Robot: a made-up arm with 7 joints. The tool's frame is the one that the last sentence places.
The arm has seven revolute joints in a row. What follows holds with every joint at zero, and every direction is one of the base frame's.
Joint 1 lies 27.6 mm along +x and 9.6 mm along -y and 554.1 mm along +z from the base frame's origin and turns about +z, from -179.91 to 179.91 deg.
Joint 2 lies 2.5 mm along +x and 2 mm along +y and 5.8 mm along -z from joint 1 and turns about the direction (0, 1, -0.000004), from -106.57 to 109.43 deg.
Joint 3 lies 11.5 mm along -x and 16.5 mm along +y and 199.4 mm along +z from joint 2 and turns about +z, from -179.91 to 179.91 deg.
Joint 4 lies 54 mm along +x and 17 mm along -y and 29.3 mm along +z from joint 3 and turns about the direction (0, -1, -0.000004), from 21.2 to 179.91 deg.
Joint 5 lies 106.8 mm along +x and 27.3 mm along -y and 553.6 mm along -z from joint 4 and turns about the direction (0, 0.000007, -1), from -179.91 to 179.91 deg.
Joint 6 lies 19.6 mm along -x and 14.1 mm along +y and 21.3 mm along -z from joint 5 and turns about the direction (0, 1, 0.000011), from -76.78 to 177.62 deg.
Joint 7 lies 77.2 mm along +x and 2 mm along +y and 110.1 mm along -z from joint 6 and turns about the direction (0, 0.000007, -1), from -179.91 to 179.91 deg.
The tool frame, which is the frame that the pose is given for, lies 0.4 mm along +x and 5.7 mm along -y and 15.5 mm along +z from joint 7; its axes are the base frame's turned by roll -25.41, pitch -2.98 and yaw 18.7 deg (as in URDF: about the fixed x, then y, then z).
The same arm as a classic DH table. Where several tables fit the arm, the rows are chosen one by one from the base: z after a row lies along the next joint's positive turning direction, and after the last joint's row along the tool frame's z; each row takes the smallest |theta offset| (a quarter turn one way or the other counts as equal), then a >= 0, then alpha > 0; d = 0 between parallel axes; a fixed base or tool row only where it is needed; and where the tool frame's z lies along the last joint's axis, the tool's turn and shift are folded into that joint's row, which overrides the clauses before.
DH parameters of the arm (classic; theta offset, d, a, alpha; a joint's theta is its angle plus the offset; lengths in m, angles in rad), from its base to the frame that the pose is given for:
base (fixed): -0.3347 0.0000 0.0292 0.0000
joint 1: 0.3347 0.5483 0.0025 -1.5708
joint 2: 0.0000 0.0185 -0.0115 1.5708
joint 3: 0.0000 0.2287 0.0540 1.5708
joint 4: 0.0000 0.0443 0.1068 1.5708
joint 5: 0.0000 0.5749 -0.0196 1.5708
joint 6: 0.0000 0.0161 0.0772 -1.5708
joint 7: -0.4354 0.0834 -0.0020 2.6953
tool (fixed): -0.1207 -0.0124 0.0000 0.0000
Joint limits (rad, base to tool): -3.1400..3.1400 -1.8600..1.9099 -3.1400..3.1400 0.3700..3.1400 -3.1400..3.1400 -1.3401..3.1001 -3.1400..3.1400

